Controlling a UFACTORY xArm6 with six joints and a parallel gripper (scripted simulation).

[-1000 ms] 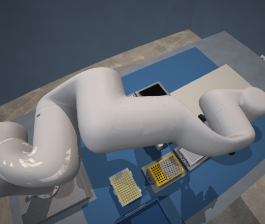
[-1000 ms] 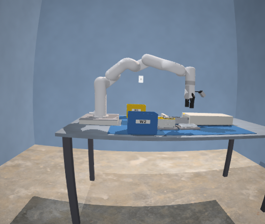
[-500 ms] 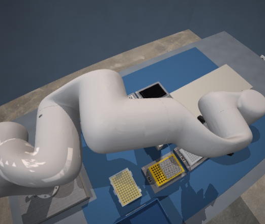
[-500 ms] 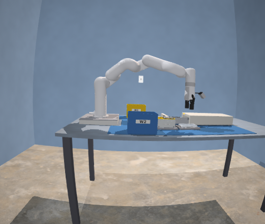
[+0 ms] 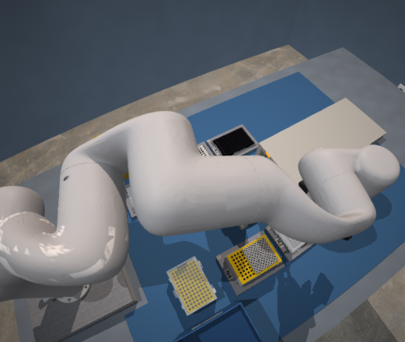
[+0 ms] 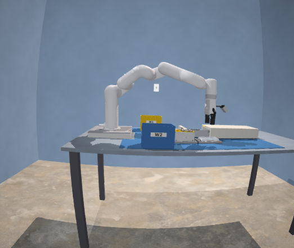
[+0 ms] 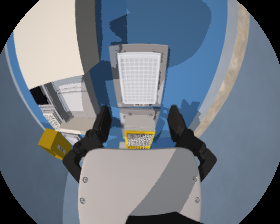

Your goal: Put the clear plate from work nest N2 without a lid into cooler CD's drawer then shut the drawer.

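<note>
Now: hand 12 cm above the work nest N2. Round my hand: blue bin W2: 38 cm behind, 7 cm to the right, 9 cm below; then black plate: 7 cm ahead, 37 cm to the left, 11 cm below; then drawer: 19 cm to the left, 10 cm below.
</note>
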